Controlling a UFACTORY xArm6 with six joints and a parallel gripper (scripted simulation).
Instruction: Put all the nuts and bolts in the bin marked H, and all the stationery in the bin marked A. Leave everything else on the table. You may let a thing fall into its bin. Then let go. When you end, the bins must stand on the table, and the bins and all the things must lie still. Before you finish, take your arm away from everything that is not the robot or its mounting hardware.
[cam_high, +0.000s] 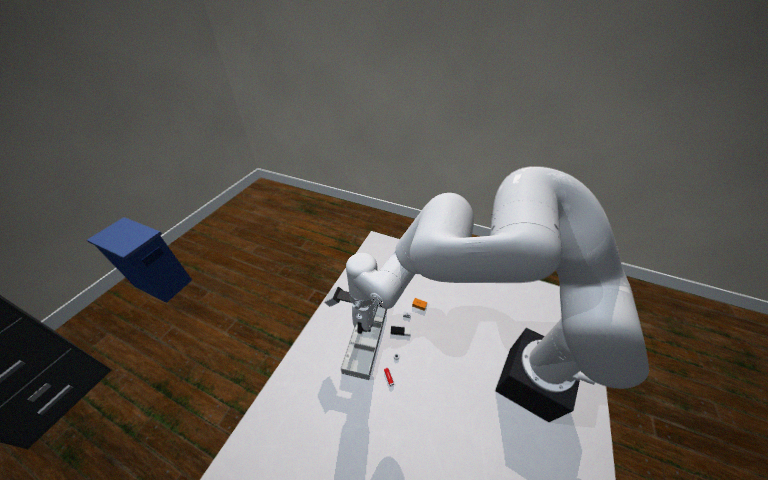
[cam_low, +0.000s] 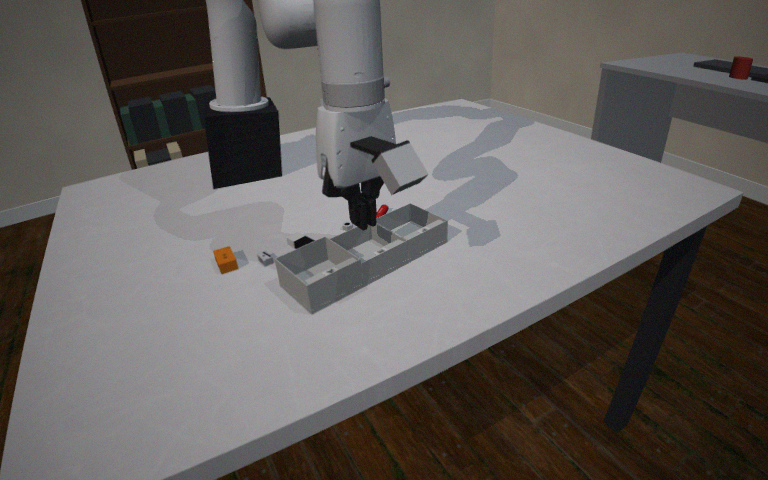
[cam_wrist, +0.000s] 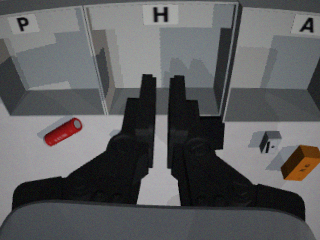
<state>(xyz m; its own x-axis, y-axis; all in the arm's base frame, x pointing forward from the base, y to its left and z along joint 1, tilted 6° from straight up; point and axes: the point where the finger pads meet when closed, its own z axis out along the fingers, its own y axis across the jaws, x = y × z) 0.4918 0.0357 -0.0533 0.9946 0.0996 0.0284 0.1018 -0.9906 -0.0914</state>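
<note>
Now: hand 6 cm above the grey three-compartment bin row. Round my hand: hex nut (11 cm behind, 2 cm to the left, 8 cm below); black block (10 cm behind, 6 cm to the right, 8 cm below); red cylindrical marker (11 cm behind, 9 cm to the left, 8 cm below).
</note>
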